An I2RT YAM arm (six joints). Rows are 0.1 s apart.
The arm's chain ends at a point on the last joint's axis. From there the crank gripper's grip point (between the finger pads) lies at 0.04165 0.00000 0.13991 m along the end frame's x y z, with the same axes.
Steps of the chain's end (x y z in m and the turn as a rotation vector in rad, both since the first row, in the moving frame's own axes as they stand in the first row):
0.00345, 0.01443, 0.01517, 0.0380, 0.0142, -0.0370
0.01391, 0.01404, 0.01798, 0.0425, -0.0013, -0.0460
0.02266, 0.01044, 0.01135, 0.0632, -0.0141, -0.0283
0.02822, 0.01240, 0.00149, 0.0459, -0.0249, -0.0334
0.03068, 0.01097, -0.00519, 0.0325, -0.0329, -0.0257
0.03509, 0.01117, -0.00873, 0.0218, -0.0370, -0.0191
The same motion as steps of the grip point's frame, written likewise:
0.00530, 0.00755, 0.01443, 0.0380, 0.0142, -0.0370
0.01355, 0.00619, 0.01787, 0.0425, -0.0013, -0.0460
0.02054, 0.00044, 0.01161, 0.0632, -0.0141, -0.0283
0.02460, 0.00463, 0.00230, 0.0459, -0.0249, -0.0334
0.02598, 0.00539, -0.00399, 0.0325, -0.0329, -0.0257
0.02985, 0.00736, -0.00733, 0.0218, -0.0370, -0.0191

